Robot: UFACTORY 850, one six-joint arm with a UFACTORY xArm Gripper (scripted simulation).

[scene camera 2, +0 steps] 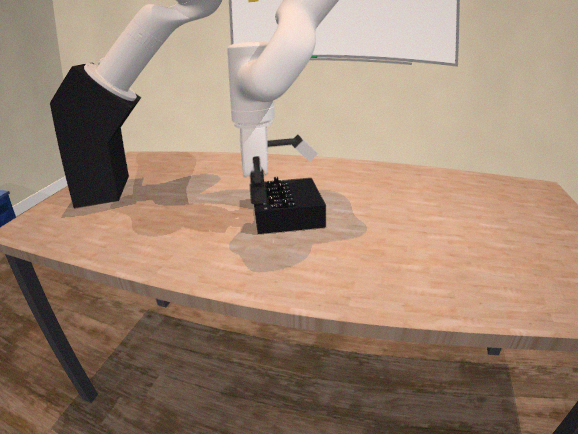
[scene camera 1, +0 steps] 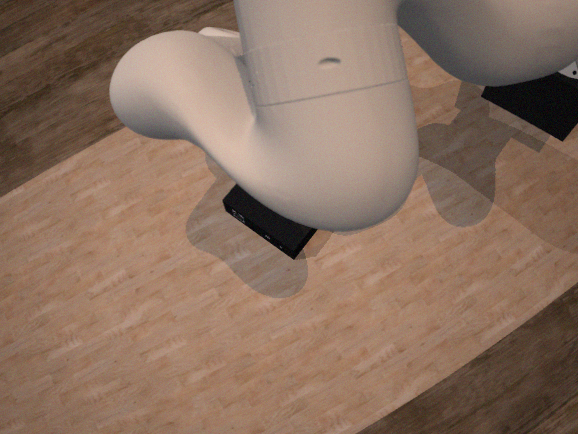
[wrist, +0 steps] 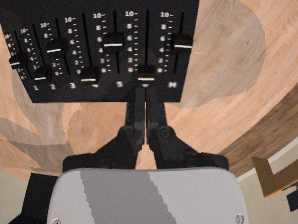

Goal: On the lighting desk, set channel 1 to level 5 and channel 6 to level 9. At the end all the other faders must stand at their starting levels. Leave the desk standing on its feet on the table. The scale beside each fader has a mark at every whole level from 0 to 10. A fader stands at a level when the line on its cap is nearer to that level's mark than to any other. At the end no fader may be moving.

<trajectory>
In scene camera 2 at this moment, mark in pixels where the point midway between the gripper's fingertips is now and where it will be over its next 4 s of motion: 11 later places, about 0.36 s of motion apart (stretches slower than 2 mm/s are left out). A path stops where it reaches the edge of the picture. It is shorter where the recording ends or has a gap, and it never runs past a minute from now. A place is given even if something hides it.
The gripper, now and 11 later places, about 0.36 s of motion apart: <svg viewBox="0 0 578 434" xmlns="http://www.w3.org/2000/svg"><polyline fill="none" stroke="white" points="258,202 258,202 260,201 261,201 263,201 266,201 268,201 271,200 274,200 276,200 278,200 279,200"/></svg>
</trajectory>
